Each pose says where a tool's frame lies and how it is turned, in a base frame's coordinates. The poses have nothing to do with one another.
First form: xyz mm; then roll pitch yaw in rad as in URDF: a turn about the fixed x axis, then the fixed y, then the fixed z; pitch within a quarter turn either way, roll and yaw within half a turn.
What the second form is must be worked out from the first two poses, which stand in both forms.
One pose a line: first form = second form
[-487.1, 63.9, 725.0, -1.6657, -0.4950, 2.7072] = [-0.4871, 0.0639, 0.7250, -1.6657, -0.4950, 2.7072]
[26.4, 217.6, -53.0, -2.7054, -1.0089, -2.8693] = [0.0264, 0.2176, -0.0530, -2.7054, -1.0089, -2.8693]
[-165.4, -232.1, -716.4, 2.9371, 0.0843, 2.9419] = [-0.1654, -0.2321, -0.7164, 2.9371, 0.0843, 2.9419]
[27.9, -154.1, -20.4, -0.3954, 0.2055, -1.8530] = [0.0279, -0.1541, -0.0204, -0.3954, 0.2055, -1.8530]
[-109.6, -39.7, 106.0, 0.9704, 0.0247, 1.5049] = [-0.1096, -0.0397, 0.1060, 0.9704, 0.0247, 1.5049]
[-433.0, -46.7, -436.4, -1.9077, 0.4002, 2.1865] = [-0.4330, -0.0467, -0.4364, -1.9077, 0.4002, 2.1865]
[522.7, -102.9, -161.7, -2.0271, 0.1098, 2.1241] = [0.5227, -0.1029, -0.1617, -2.0271, 0.1098, 2.1241]
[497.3, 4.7, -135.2, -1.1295, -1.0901, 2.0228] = [0.4973, 0.0047, -0.1352, -1.1295, -1.0901, 2.0228]
